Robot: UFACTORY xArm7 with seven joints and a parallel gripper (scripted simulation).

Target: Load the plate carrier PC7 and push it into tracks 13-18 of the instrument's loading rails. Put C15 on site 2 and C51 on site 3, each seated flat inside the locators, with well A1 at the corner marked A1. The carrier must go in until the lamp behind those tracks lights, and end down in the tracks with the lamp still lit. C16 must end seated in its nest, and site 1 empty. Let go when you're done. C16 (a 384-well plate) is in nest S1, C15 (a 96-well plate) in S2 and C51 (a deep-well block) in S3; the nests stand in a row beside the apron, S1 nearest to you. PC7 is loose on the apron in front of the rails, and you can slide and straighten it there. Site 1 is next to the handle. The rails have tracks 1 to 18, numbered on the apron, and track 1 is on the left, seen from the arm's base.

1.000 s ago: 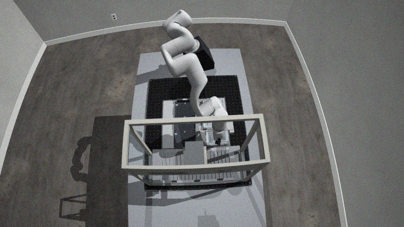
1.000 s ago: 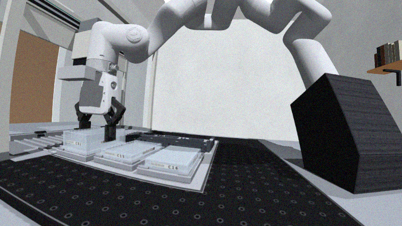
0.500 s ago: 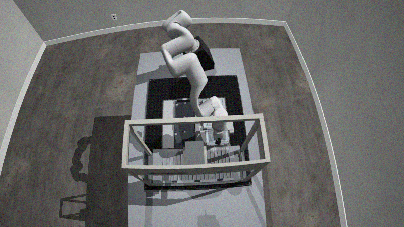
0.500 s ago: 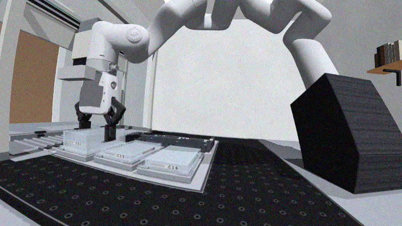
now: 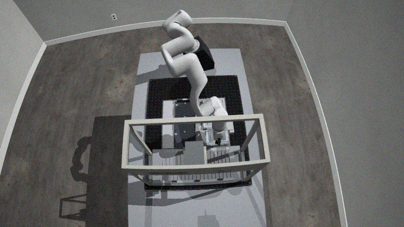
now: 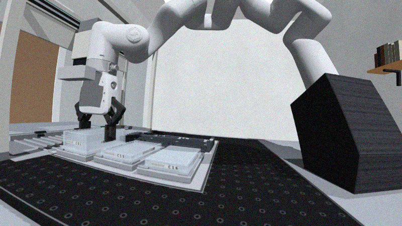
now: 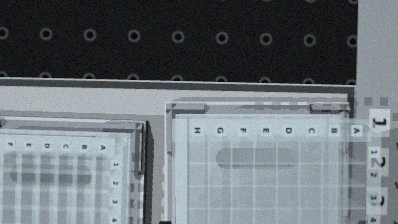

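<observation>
Right now the deep-well block C51 is 1 cm below my hand. From my hand the other things lie so: nest S2: 11 cm behind, 1 cm to the right, 4 cm below; nest S3: 4 cm below; dark carrier PC7: 12 cm behind, 19 cm to the right, 3 cm below.
</observation>
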